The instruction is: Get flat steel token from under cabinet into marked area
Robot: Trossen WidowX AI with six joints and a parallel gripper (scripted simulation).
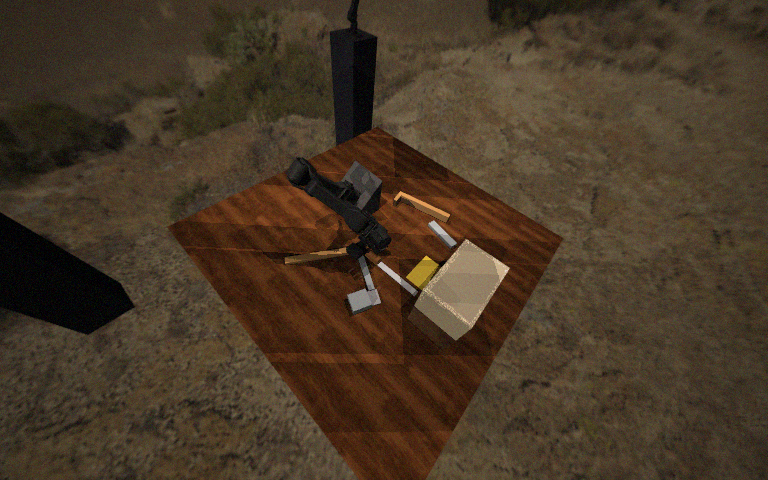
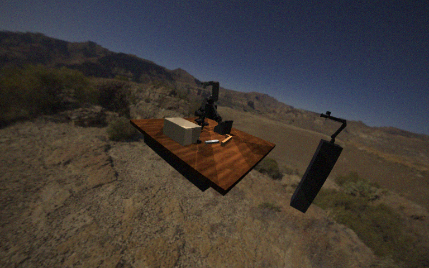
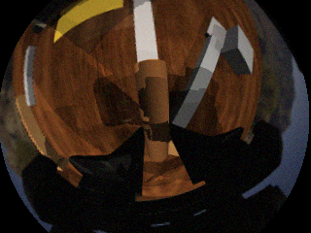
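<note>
Right now the grey scraper is 120 mm ahead of my gripper tip and 100 mm to the right of it. From my gripper tip the other things lie so: wooden stick (120 mm behind, 140 mm to the right); then grey block (140 mm ahead, 180 mm to the right, 10 mm above); then grey bar (180 mm ahead, 330 mm to the left).
</note>
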